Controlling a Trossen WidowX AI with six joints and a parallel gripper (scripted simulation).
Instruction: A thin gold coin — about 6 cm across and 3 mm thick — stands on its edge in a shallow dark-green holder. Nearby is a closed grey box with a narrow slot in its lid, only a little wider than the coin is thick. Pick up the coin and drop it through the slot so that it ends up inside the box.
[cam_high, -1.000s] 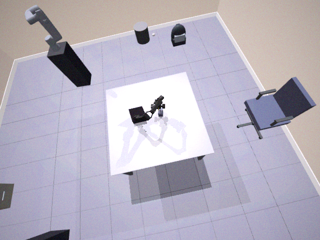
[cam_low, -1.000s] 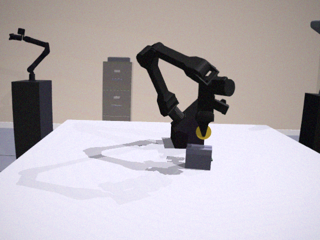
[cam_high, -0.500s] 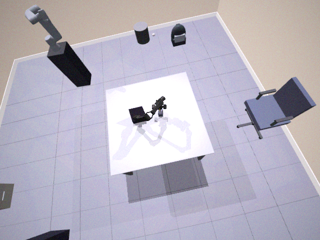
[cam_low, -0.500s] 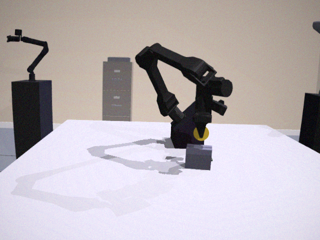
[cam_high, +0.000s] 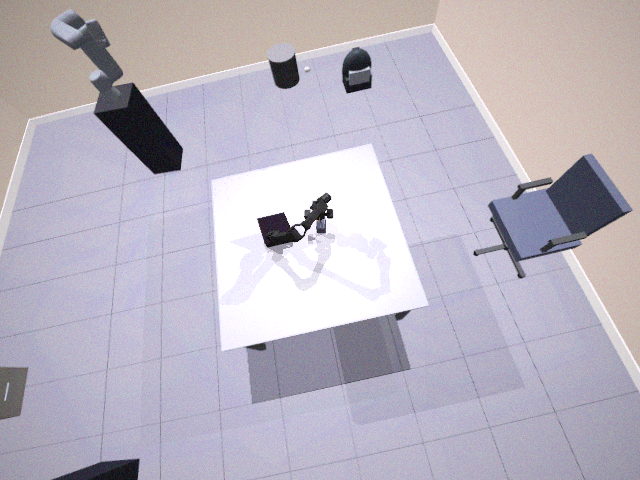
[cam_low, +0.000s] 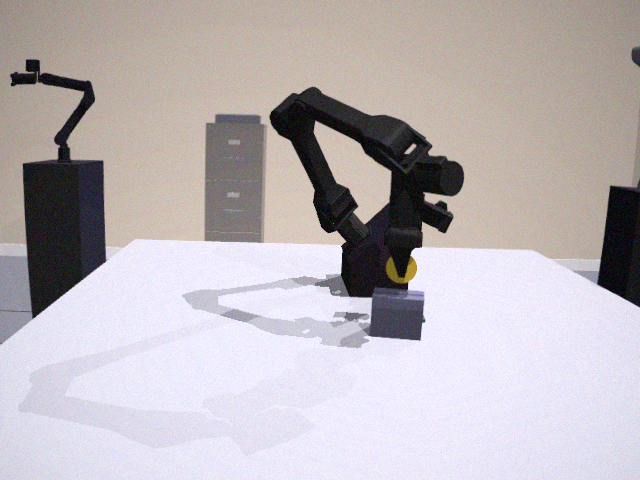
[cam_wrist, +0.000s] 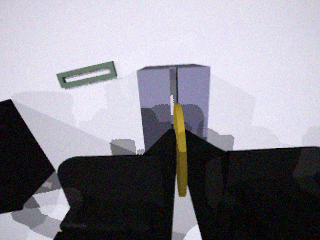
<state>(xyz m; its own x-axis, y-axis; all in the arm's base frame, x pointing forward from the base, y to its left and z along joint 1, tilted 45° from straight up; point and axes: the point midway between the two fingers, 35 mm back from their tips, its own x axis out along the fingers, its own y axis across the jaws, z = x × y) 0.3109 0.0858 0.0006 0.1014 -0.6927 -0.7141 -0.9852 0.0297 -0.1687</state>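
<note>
The coin is 2 cm above my gripper tip.
</note>
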